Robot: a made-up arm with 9 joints. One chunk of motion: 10 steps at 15 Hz.
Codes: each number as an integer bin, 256 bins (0 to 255) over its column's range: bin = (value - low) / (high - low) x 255, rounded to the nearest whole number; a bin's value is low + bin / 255 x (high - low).
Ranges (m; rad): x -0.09..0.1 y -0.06..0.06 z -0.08..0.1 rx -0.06..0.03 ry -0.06..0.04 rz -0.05..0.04
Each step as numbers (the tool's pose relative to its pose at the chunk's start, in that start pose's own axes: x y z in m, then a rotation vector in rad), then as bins.
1 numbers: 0.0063 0.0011 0.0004 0.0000 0.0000 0.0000
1 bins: 129 130 114 170 153 142
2 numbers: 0.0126 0.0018 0.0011 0.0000 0.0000 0.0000
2 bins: 138 131 115 170 153 142
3 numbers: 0.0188 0.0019 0.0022 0.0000 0.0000 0.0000
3 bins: 146 132 116 170 153 142
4 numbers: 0.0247 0.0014 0.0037 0.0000 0.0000 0.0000
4 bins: 154 130 119 170 153 142
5 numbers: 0.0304 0.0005 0.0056 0.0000 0.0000 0.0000
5 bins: 162 129 121 170 153 142
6 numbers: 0.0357 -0.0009 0.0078 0.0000 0.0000 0.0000
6 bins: 169 126 124 170 153 142
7 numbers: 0.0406 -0.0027 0.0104 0.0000 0.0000 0.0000
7 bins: 175 122 128 170 153 142
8 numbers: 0.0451 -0.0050 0.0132 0.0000 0.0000 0.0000
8 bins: 181 117 132 170 153 142
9 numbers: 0.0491 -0.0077 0.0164 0.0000 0.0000 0.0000
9 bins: 187 111 137 170 153 142
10 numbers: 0.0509 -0.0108 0.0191 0.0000 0.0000 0.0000
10 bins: 189 105 140 170 153 142
